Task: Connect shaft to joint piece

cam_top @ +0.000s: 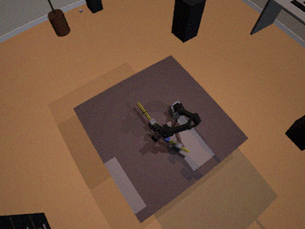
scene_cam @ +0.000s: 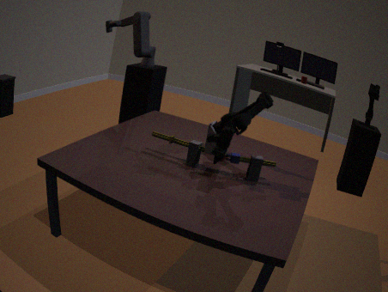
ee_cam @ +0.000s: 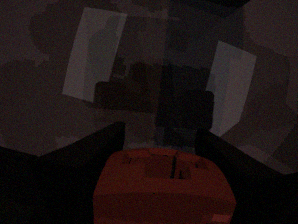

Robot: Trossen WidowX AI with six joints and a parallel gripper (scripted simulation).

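The red square joint piece lies 4 cm above my gripper tip and 2 cm to the left of it.
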